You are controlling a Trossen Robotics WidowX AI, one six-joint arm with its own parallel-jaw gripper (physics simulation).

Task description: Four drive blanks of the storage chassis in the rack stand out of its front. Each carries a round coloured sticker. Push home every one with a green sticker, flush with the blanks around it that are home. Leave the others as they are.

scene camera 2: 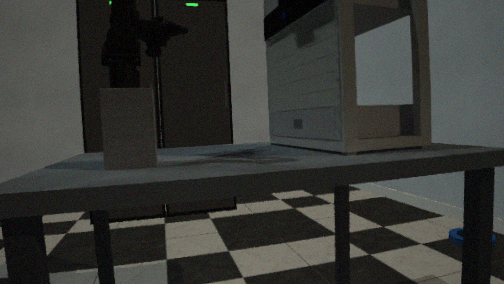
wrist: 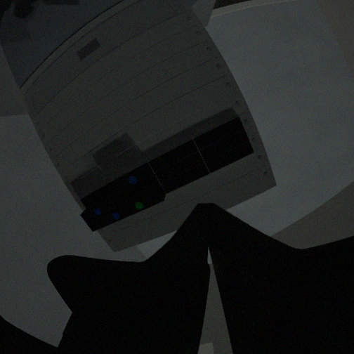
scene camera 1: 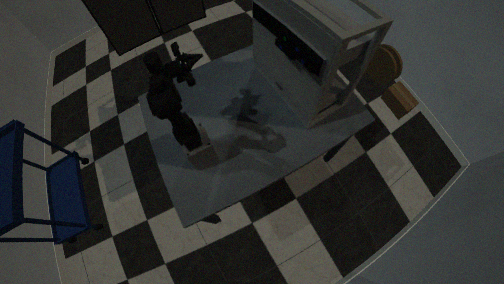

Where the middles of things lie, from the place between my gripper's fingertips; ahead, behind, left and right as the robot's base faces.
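There is the rack (scene camera 2: pixel 311 67), and from my hand I find it 440 mm ahead, 100 mm below and 120 mm to the right.
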